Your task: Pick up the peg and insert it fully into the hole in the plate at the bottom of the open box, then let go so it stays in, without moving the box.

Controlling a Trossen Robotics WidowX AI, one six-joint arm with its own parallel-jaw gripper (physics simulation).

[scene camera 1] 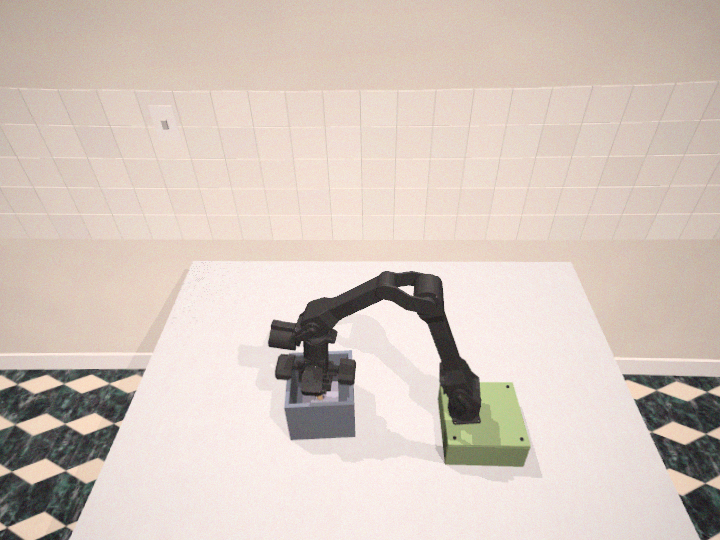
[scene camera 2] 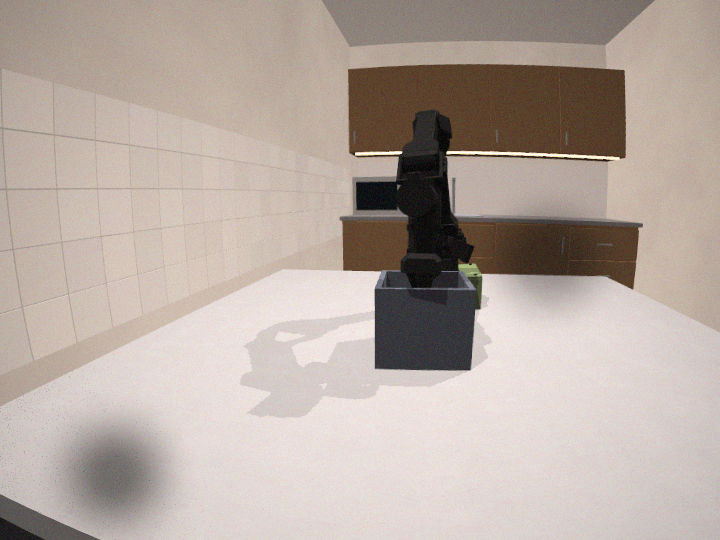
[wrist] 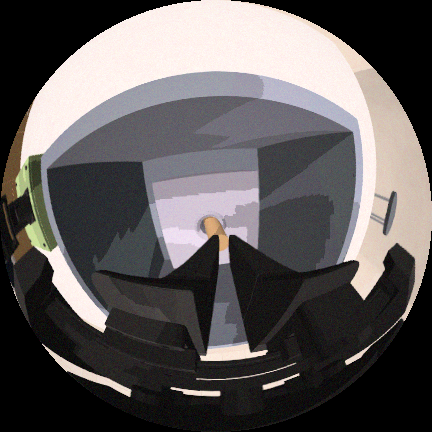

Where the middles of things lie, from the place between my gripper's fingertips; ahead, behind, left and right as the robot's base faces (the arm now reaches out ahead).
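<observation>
Relative to my hand, the blue-grey box (scene camera 2: 432, 328) is 1 cm behind and 2 cm below.
</observation>
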